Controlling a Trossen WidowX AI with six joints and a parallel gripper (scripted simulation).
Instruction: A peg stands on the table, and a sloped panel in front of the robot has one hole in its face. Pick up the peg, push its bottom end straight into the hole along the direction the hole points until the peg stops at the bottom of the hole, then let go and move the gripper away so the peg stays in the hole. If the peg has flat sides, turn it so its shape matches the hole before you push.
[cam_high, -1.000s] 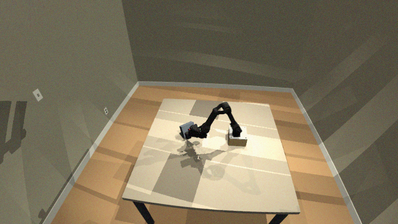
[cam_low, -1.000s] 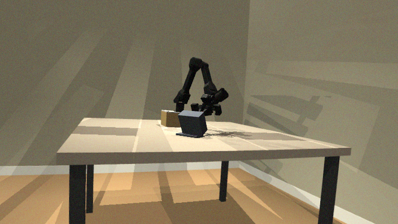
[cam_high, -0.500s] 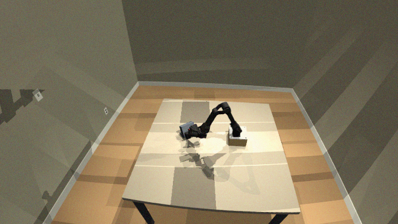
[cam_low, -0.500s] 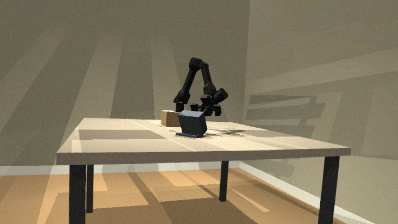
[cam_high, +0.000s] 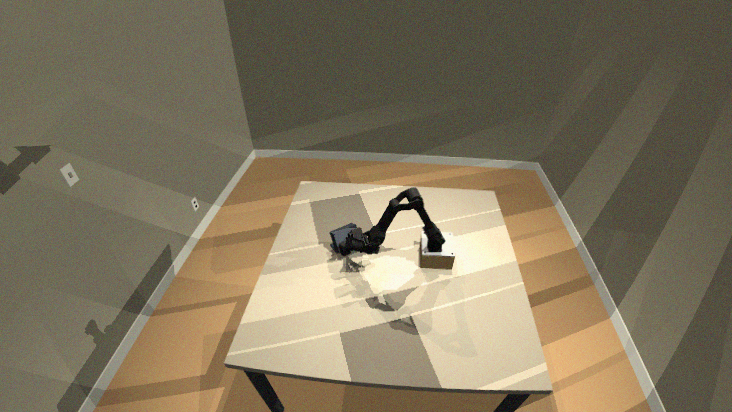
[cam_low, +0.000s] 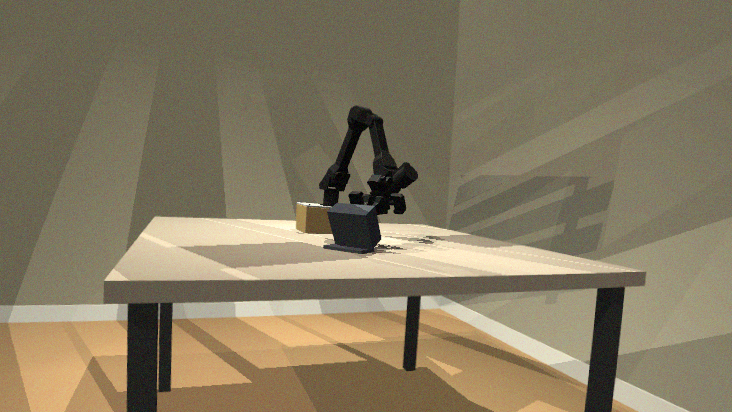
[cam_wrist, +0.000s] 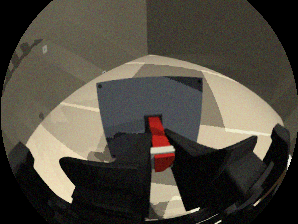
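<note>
The sloped panel lies 40 mm to the right of my gripper tip, 30 mm below it and 30 mm ahead of it. From my gripper tip the other things lie so: red peg (10 mm to the left, 10 mm behind, 10 mm above).
</note>
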